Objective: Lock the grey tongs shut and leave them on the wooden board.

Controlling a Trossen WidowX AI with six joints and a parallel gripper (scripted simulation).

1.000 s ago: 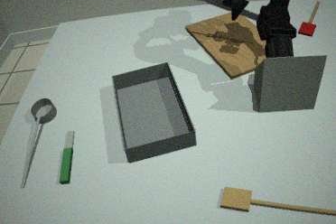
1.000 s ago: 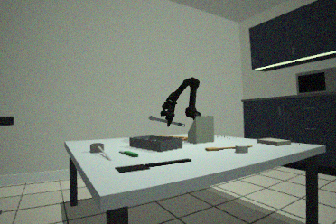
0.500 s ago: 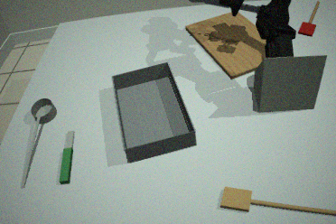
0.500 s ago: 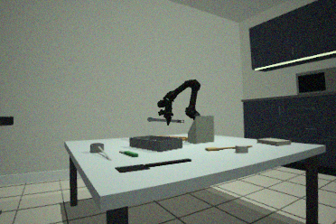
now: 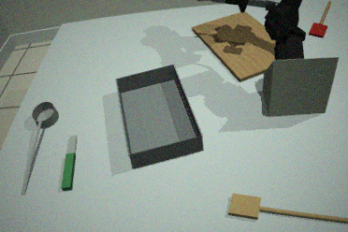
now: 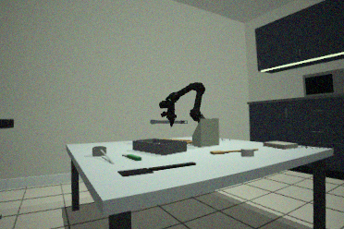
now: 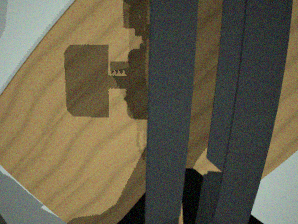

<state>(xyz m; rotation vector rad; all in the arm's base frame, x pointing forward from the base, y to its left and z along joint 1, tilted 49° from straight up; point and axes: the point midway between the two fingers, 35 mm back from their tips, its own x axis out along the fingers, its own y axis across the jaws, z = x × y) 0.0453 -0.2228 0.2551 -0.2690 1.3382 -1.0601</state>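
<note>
The wooden board lies 12 cm below my gripper tip. Round my gripper tip: roasting tin 32 cm ahead, 31 cm to the left, 10 cm below; green-handled tool 56 cm ahead, 42 cm to the left, 12 cm below; red scraper 34 cm behind, 12 cm below, 8 cm to the right.
</note>
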